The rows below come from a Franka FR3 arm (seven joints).
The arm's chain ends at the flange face. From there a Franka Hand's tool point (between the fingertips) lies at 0.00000 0.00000 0.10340 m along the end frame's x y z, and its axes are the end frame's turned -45 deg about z.
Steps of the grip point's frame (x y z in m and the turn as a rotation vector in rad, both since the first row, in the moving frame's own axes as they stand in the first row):
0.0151, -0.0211, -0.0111, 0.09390, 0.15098, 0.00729
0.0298, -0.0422, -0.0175, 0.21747, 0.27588, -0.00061
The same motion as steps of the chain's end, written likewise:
-0.0085, -0.0078, -0.0095, 0.17316, 0.04036, 0.00729
-0.0129, -0.0156, -0.0112, 0.34885, 0.04130, -0.00061

